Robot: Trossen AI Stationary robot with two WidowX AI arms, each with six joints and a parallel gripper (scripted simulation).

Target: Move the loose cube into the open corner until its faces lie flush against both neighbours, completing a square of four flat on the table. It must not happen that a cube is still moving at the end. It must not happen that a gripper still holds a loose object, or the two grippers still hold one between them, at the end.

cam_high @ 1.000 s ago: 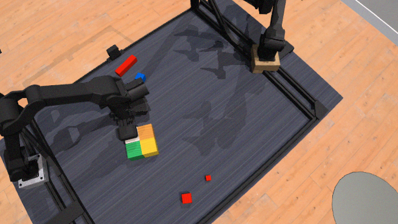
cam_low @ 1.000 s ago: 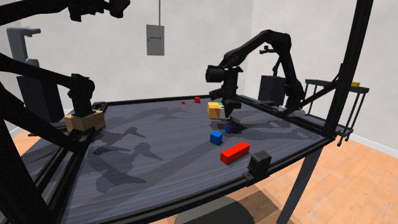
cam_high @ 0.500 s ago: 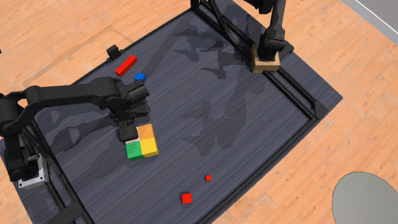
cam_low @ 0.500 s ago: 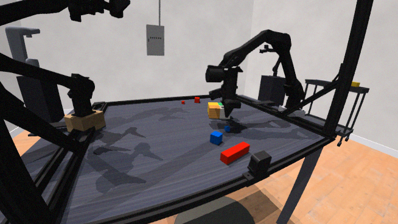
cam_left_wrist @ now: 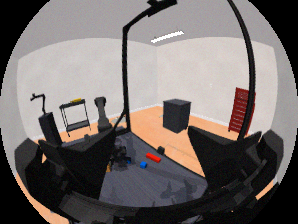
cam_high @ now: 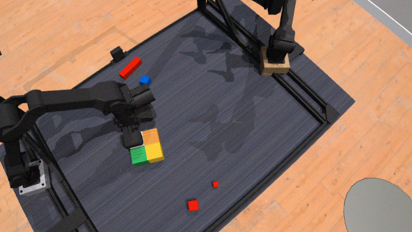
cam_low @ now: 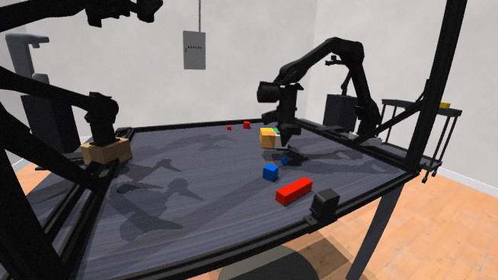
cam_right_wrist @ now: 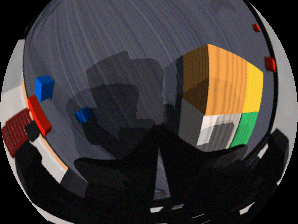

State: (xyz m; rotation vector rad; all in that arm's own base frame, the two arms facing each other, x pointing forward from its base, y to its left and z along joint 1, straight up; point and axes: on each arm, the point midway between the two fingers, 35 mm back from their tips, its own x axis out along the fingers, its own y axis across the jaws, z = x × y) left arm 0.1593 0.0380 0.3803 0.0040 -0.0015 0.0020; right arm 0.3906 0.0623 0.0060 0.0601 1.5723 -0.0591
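Right now my right hand is 50 mm short of the white cube, 30 mm above it and 10 mm to the left of it. Also, from my right hand: green cube (100 mm ahead, 30 mm below, 20 mm to the right); then orange cube (70 mm ahead, 40 mm to the left, 30 mm below); then yellow cube (120 mm ahead, 30 mm below, 20 mm to the left).
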